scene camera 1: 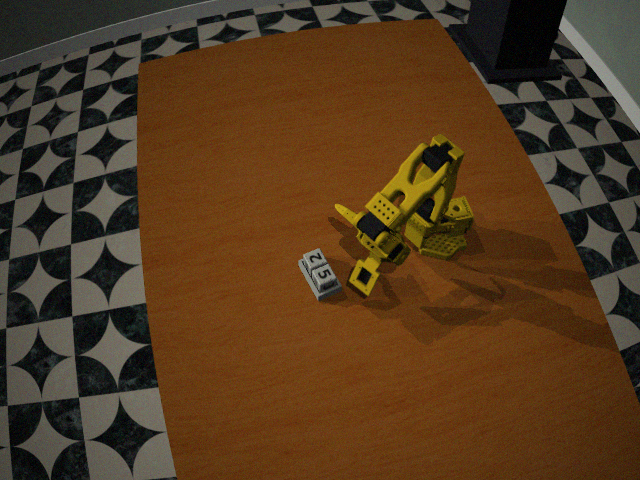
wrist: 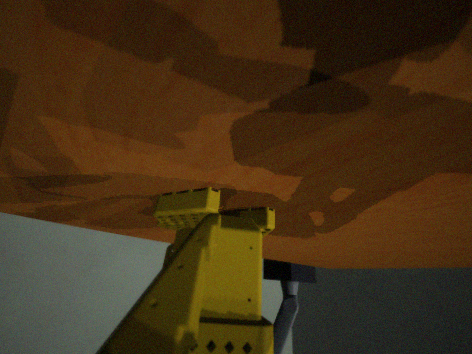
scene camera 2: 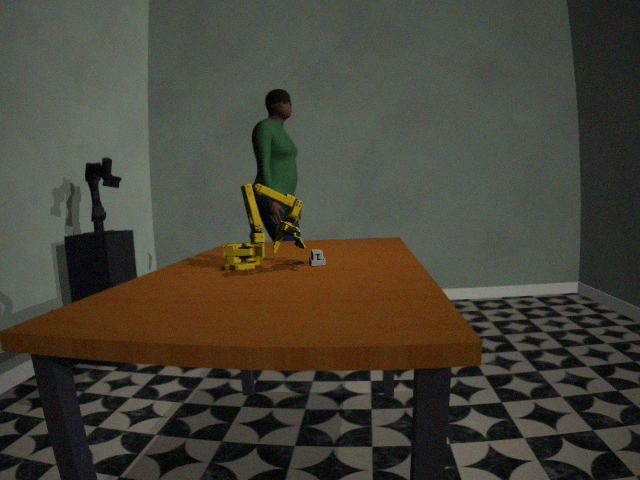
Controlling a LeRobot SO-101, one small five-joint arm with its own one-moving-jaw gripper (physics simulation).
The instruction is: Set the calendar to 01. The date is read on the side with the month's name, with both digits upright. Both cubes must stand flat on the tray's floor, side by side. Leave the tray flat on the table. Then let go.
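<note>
The white calendar tray (scene camera 1: 321,297) (scene camera 2: 317,264) stands on the table. Its two white cubes sit side by side in it: one cube (scene camera 1: 313,257) shows a 2 on top, turned differently from the 5 on top of the other cube (scene camera 1: 325,275). A dark mark like a 1 shows on a cube face (scene camera 2: 317,256) in scene camera 2. The month's name and the digits on its side cannot be read. My gripper (scene camera 1: 361,237) (scene camera 2: 290,245) is open and empty, above the table between the tray and the arm's base. The calendar does not show in the wrist view.
The arm's yellow base (scene camera 1: 439,237) (scene camera 2: 241,256) stands on the brown table (scene camera 1: 232,361) (scene camera 2: 258,320). The wrist view shows shadowed table top (wrist: 125,110) and yellow robot parts. A person in green (scene camera 2: 276,155) stands behind the table. A dark pedestal (scene camera 2: 100,263) bears another arm (scene camera 2: 97,196).
</note>
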